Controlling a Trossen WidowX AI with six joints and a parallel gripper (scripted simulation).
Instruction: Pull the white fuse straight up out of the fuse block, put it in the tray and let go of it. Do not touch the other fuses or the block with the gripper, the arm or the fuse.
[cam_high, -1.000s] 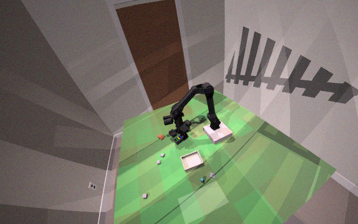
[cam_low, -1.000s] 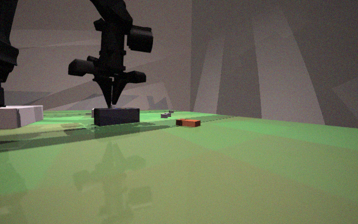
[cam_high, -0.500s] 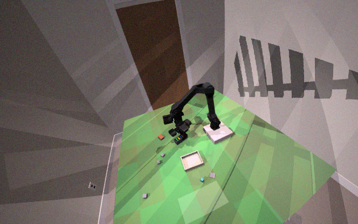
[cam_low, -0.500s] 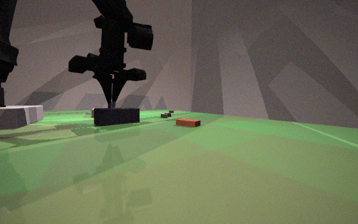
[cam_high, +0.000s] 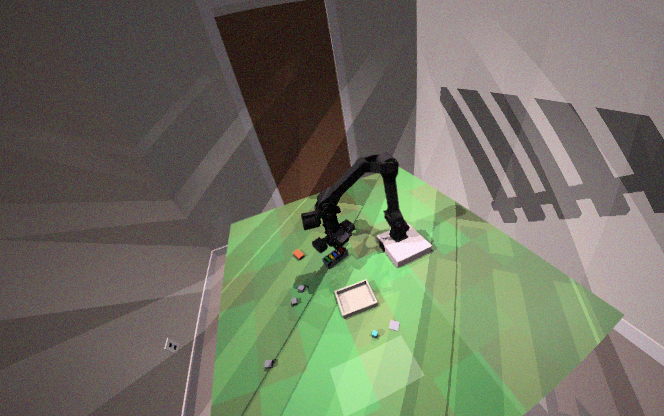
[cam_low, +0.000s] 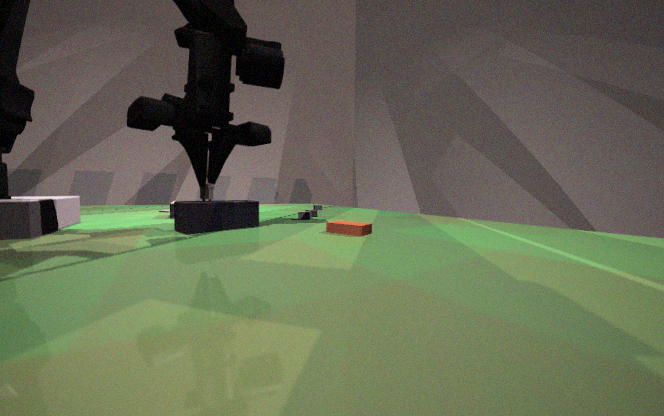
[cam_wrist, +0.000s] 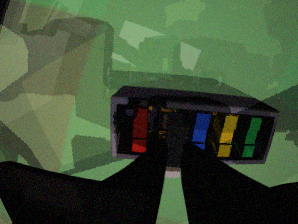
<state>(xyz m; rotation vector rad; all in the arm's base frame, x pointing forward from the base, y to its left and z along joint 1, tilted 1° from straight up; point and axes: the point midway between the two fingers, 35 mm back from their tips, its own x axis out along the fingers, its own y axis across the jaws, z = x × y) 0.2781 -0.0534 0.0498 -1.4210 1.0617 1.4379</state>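
My gripper tip is 220 mm to the right of the tray, 60 mm above it and 20 mm short of it. From my gripper tip the other things lie so: white fuse 10 mm below.
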